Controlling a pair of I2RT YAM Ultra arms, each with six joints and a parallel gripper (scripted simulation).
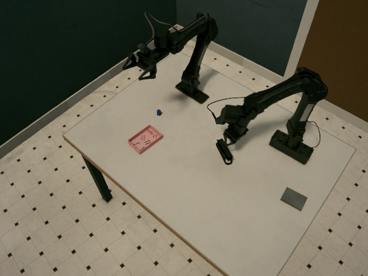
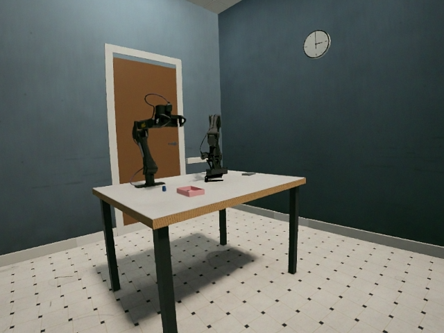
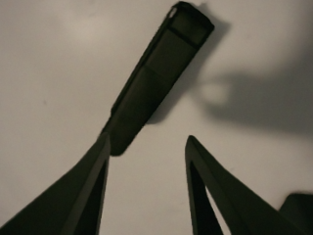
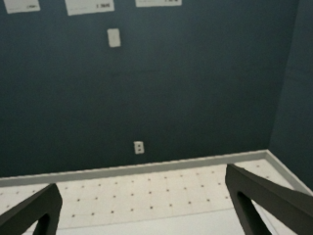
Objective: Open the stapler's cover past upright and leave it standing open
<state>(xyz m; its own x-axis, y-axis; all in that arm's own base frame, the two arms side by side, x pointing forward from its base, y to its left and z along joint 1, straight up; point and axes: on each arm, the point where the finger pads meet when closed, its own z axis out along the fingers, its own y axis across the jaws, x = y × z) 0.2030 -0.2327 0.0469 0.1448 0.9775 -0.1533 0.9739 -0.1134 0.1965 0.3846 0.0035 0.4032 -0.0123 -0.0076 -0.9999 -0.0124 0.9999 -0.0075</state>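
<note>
Right now the stapler is 10 mm ahead of my left hand, 10 mm to the right of it and 60 mm below it. Also, from my left hand: blue object 30 mm ahead, 420 mm to the right, 70 mm below; grey pad 20 mm ahead, 370 mm to the left, 80 mm below.
</note>
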